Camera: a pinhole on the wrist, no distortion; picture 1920 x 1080 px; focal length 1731.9 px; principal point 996.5 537.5 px. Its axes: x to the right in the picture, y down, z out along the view. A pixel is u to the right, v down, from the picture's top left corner.
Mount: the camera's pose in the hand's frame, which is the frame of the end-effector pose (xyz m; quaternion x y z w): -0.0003 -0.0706 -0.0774 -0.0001 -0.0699 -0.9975 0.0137
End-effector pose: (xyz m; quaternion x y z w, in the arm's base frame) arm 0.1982 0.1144 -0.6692 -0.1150 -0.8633 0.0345 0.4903
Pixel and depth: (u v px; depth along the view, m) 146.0 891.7 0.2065
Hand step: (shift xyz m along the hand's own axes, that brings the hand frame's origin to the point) 0.1019 -0.0808 0.1328
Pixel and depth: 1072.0 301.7 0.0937
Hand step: -0.0049 -0.0450 0.0136
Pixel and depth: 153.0 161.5 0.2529
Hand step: 0.1209 0.0224 0.1651
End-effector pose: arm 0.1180 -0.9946 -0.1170 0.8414 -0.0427 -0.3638 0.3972
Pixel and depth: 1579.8 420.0 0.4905
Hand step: -0.1672 0.0262 0.4040
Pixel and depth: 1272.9 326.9 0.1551
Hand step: -0.0258 -0.0310 0.0736
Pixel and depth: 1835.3 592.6 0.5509
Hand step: -0.2675 -0.0184 0.4711
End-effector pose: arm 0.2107 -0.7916 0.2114 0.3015 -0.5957 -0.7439 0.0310
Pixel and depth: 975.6 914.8 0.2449
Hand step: 0.0037 -0.0892 0.1725
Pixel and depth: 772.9 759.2 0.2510
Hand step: 0.0325 -0.0665 0.1756
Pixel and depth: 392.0 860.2 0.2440
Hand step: 0.0857 -0.0793 0.1704
